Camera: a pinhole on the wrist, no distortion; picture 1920 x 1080 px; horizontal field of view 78.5 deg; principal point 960.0 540.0 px. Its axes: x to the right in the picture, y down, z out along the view. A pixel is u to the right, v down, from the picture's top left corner.
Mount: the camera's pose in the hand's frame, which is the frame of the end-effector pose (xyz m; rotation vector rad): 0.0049 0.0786 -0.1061 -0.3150 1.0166 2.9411
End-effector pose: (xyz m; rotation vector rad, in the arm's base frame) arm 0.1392 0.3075 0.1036 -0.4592 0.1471 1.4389
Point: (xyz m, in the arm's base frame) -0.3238 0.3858 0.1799
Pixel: 830 256
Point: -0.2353 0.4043 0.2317
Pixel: 785 513
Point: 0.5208 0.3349 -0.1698
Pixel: behind the camera
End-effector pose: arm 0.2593 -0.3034 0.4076 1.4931 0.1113 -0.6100
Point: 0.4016 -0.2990 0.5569
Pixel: 287 44
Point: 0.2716 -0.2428 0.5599
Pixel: 1709 484
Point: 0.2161 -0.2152 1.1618
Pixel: outside the picture
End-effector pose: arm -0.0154 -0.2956 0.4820 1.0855 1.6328 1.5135
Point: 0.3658 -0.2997 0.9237
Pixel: 1054 385
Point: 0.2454 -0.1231 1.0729
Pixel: 618 89
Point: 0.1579 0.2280 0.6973
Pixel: outside the picture
